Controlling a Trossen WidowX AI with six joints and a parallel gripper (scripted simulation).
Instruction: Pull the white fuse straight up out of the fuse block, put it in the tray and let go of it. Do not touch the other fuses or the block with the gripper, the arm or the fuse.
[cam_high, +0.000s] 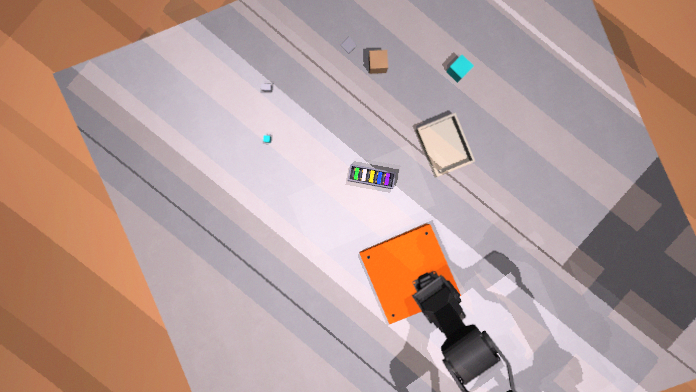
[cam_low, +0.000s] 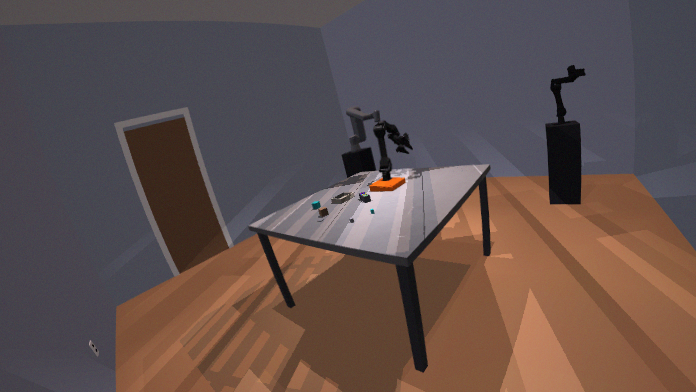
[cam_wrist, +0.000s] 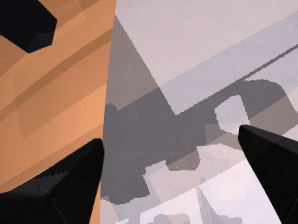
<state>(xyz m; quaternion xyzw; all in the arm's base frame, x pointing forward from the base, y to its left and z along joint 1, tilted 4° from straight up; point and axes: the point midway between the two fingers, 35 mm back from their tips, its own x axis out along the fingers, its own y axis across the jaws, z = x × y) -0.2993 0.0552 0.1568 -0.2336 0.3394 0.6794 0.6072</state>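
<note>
Now: gripper tip 62 cm short of the white fuse, 7 cm to the left of it and 15 cm above it. Round my gripper tip: teal cube (75 cm ahead, 40 cm to the right, 16 cm below); cream tray (60 cm ahead, 29 cm to the right, 17 cm below); tan cube (86 cm ahead, 23 cm to the right, 15 cm below).
</note>
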